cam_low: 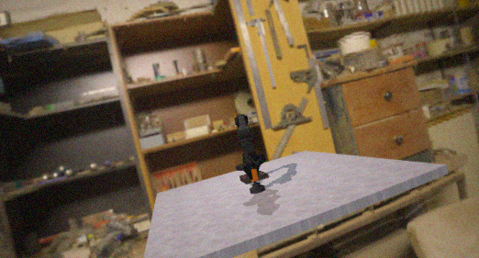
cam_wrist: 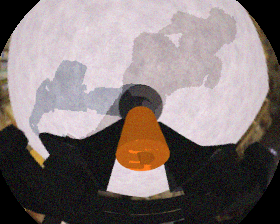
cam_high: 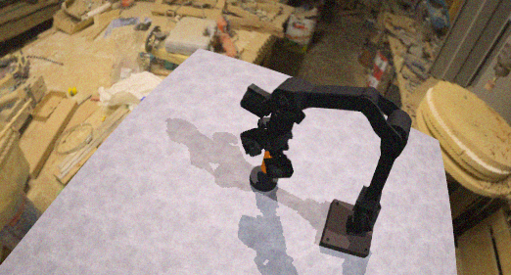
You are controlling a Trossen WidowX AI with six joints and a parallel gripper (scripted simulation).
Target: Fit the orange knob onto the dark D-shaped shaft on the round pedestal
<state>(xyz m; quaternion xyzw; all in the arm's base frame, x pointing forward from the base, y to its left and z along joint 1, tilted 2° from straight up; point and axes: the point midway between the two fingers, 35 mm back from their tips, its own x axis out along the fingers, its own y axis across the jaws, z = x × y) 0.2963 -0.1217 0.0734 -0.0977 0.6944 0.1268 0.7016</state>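
Now: the round dark pedestal 40 mm below my gripper tip. Round my gripper tip: orange knob (20 mm above).
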